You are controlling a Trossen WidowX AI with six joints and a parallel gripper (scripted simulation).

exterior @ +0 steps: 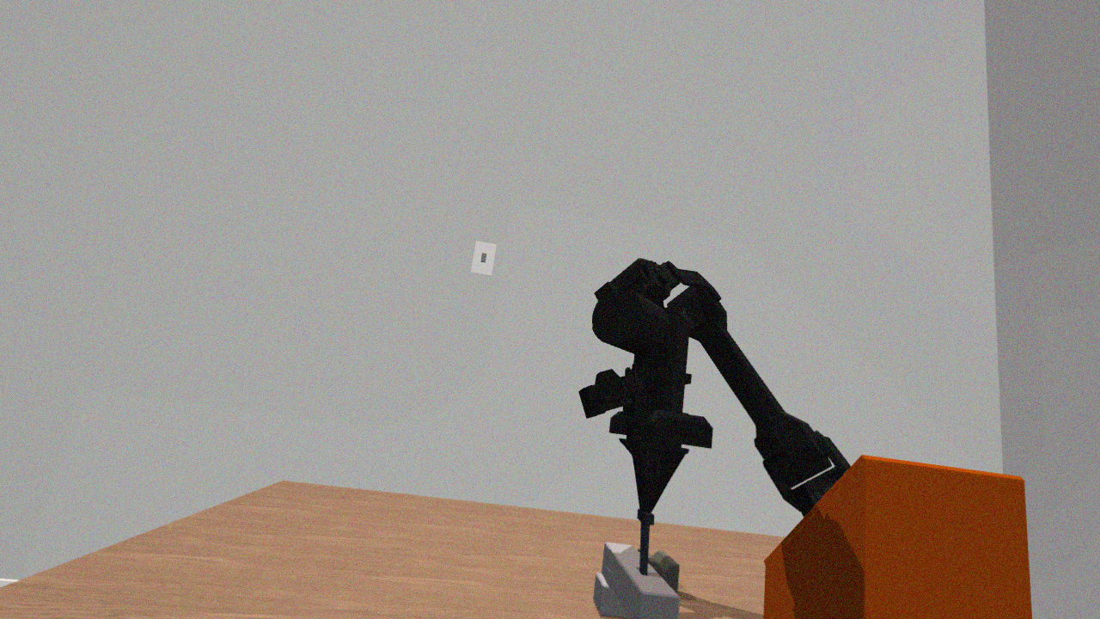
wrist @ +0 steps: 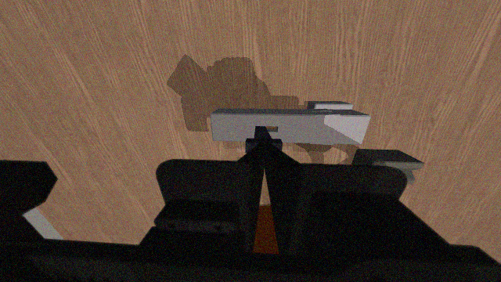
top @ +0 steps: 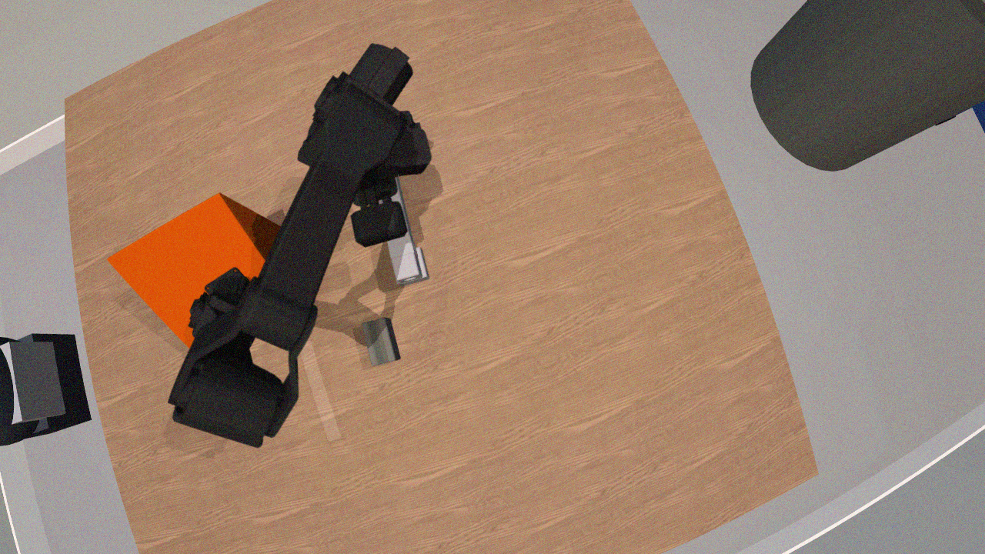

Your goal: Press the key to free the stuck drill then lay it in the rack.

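Now: the dark key 30 mm below my gripper tip. From my gripper tip the other things lie so: dark rack: 180 mm to the right, 120 mm behind, 110 mm below; grey block: 80 mm below, 30 mm to the right, 10 mm behind; drill: 80 mm below, 50 mm to the right, 10 mm behind.
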